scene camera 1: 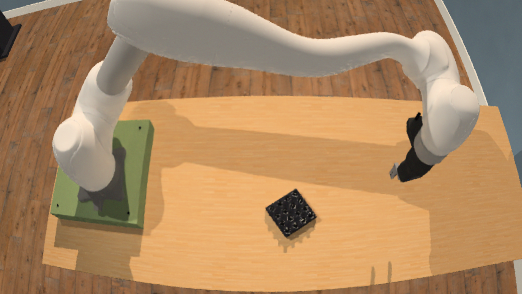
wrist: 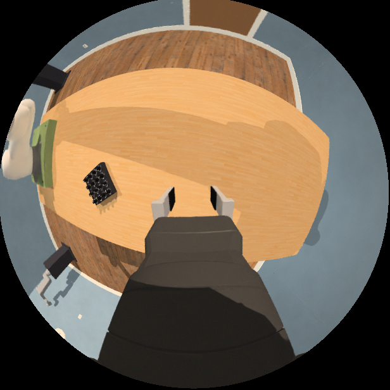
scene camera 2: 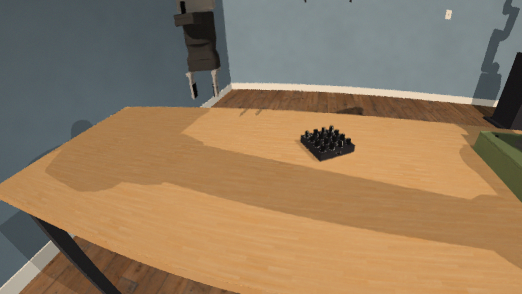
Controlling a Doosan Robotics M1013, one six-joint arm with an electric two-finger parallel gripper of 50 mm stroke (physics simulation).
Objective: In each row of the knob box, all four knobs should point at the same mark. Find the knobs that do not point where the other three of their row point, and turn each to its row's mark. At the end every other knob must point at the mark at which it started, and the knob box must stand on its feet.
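Pixels of known places: gripper, between the fingertips: [scene camera 1: 399, 173] [scene camera 2: 206, 96]; arm's base, origin of its link: [scene camera 1: 102, 175].
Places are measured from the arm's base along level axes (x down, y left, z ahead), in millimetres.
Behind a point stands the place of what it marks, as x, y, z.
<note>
The black knob box [scene camera 1: 291, 213] {43, -150, 593} [scene camera 2: 327, 143] {39, -122, 595} [wrist: 100, 184] stands on the wooden table [scene camera 1: 215, 240] {65, -208, 367} [scene camera 2: 200, 200] {65, 84, 867} [wrist: 180, 90], its knobs upward, turned at an angle to the table's edges. It looks upright on its feet. The knobs are too small and dark in these views to tell which marks they point at. My gripper [scene camera 2: 205, 92] {-90, -119, 901} [wrist: 192, 193] is open with nothing between its fingers. It hangs high above the table, to the right of the box in the first scene view, well apart from it. In that view one fingertip shows and the other is hidden.
The green base plate [scene camera 1: 136, 175] {3, -8, 133} [scene camera 2: 500, 155] {19, -57, 146} [wrist: 48, 155] carries the arm's foot at the table's left end in the first scene view. The white arm [scene camera 1: 320, 56] {-564, -96, 616} reaches over the table's far side and casts a long shadow. Walls stand beyond the table.
</note>
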